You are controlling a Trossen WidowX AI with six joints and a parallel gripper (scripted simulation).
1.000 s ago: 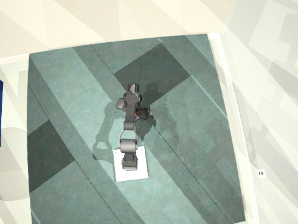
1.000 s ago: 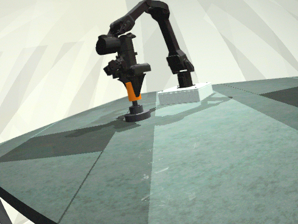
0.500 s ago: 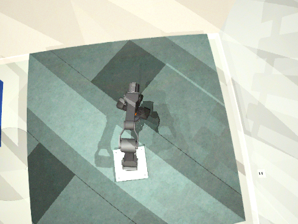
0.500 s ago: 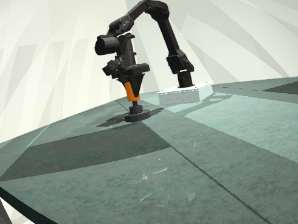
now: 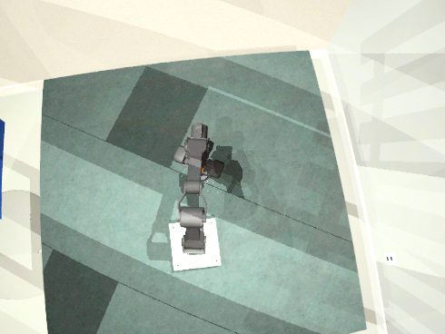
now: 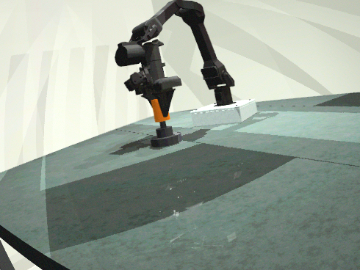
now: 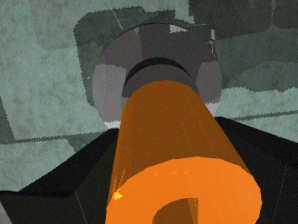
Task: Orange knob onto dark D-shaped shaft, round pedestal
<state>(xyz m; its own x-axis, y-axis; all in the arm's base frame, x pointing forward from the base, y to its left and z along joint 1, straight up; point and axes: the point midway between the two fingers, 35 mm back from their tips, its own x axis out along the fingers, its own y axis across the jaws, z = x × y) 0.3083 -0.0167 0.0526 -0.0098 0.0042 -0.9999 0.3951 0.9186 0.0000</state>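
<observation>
The orange knob is 20 mm above my gripper tip. From my gripper tip the other things lie so: dark pedestal 40 mm below.
</observation>
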